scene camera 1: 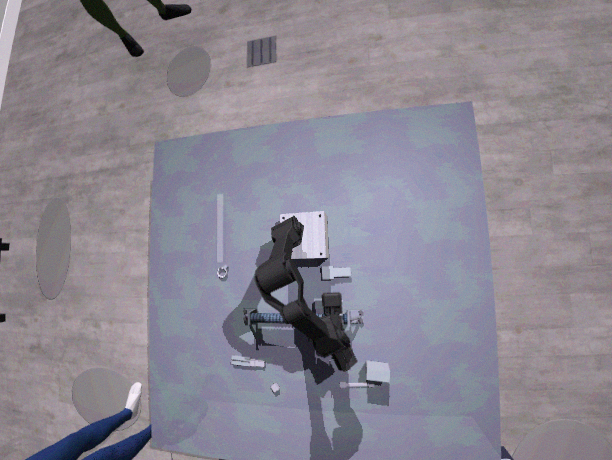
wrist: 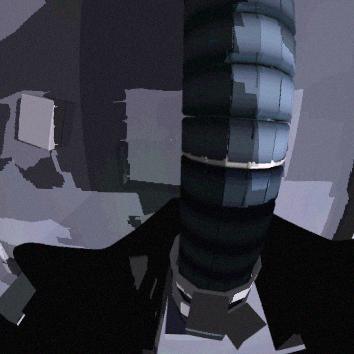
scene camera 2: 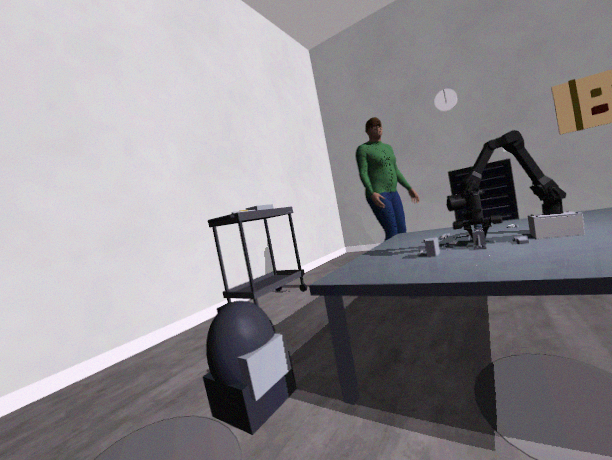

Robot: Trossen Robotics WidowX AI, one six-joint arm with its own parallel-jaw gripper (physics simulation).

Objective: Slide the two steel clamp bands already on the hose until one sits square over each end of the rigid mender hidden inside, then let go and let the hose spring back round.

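Note:
A ribbed blue hose [wrist: 260, 88] [scene camera 1: 268, 318] lies level across the table [scene camera 1: 405, 182], held off it at both ends. In the wrist view it runs straight up the frame. My gripper [wrist: 206, 203] [scene camera 1: 332, 315] [scene camera 2: 478, 228] is shut on the hose, one dark finger on each side. A grey steel clamp band [wrist: 211, 305] with a screw housing sits on the hose just below the fingers. A thin pale ring [wrist: 232, 164] circles the hose a little beyond them. Most of the hose's right half is hidden under the arm in the overhead view.
The arm's white base block [scene camera 1: 313, 235] stands behind the hose. Small grey blocks [scene camera 1: 336, 272] [scene camera 1: 378, 371] [scene camera 1: 248, 362] [scene camera 1: 275, 388] lie around it. A long strip [scene camera 1: 220, 224] with a ring [scene camera 1: 222, 272] lies at the left. A person in green [scene camera 2: 379, 173] and a black cart [scene camera 2: 251, 214] stand beyond the table.

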